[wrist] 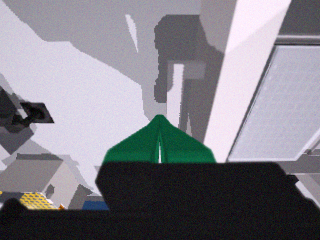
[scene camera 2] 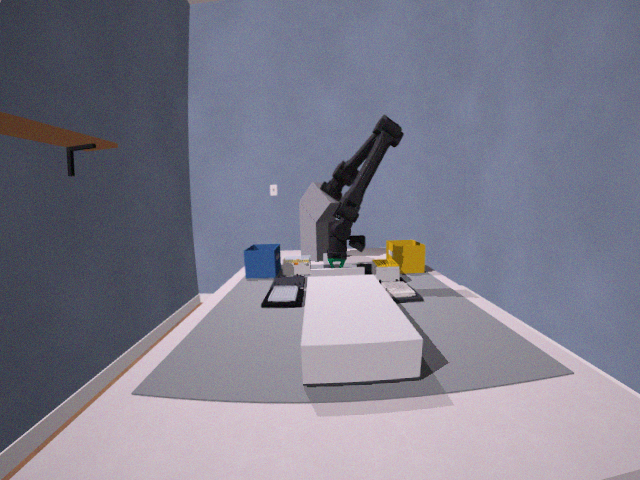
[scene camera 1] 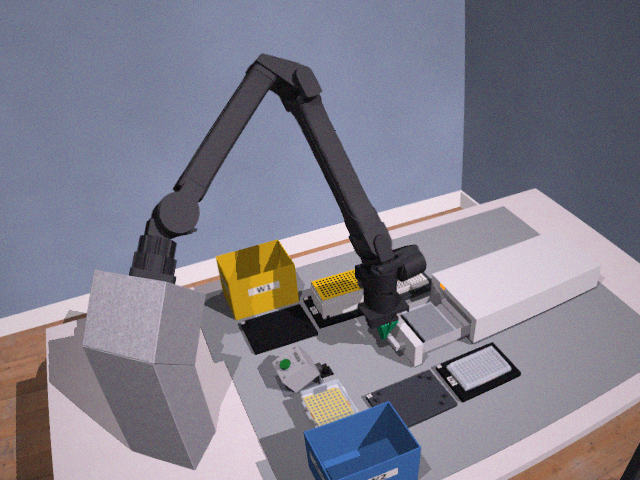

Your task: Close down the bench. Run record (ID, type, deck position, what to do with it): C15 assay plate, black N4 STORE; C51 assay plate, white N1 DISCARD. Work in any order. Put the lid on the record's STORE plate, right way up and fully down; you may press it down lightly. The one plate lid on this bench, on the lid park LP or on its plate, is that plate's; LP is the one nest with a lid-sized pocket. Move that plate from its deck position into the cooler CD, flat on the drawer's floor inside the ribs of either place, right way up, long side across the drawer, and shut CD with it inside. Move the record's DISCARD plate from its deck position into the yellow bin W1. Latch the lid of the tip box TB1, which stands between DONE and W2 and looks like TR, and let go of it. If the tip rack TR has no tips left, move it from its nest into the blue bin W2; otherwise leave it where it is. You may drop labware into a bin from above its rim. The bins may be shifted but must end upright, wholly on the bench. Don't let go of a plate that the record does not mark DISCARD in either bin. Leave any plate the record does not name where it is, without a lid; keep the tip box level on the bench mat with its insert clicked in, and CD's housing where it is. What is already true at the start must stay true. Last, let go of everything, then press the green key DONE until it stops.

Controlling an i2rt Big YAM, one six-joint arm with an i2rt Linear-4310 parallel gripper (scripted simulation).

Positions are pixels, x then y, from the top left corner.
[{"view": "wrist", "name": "my gripper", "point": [159,120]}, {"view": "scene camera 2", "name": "white cooler CD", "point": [353,332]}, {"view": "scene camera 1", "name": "my gripper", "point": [382,338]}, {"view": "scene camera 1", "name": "white cooler CD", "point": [497,291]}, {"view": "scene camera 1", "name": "tip rack TR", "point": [334,295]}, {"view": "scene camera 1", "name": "tip box TB1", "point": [328,402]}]
